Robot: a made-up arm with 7 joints.
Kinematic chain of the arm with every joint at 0, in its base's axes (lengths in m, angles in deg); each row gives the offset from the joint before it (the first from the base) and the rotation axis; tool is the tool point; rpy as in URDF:
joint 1: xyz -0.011 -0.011 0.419 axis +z
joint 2: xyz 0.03 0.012 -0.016 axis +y
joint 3: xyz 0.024 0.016 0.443 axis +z
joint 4: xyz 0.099 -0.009 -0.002 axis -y
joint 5: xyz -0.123 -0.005 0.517 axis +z
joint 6: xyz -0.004 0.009 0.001 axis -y
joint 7: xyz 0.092 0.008 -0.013 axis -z
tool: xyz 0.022 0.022 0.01 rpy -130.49 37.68 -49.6
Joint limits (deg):
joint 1: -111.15..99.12
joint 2: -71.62..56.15
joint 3: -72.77..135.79
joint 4: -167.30..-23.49
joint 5: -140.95..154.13
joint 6: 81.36..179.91
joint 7: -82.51..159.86
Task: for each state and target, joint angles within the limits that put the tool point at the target. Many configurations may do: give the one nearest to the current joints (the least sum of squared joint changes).
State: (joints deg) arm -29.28 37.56 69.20 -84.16 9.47 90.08 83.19
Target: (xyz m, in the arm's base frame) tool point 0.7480 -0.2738 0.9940
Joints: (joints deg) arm -61.01 4.11 46.82 -83.06 9.29 85.08 87.48
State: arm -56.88 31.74 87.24 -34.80 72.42 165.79 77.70
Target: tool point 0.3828 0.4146 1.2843
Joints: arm -21.91 8.66 100.06 -56.47 70.45 144.87 74.80
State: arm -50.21 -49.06 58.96 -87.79 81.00 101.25 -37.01
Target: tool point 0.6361 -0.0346 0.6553
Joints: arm -65.68 -28.08 61.80 -137.90 81.41 99.31 -36.03
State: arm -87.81 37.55 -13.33 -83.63 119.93 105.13 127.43
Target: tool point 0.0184 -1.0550 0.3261
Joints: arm -84.70 56.08 -6.81 -64.68 119.56 99.73 122.65
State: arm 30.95 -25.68 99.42 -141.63 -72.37 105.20 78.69
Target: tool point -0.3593 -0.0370 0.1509
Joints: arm 63.30 -30.95 135.79 -161.28 -75.17 116.07 75.79
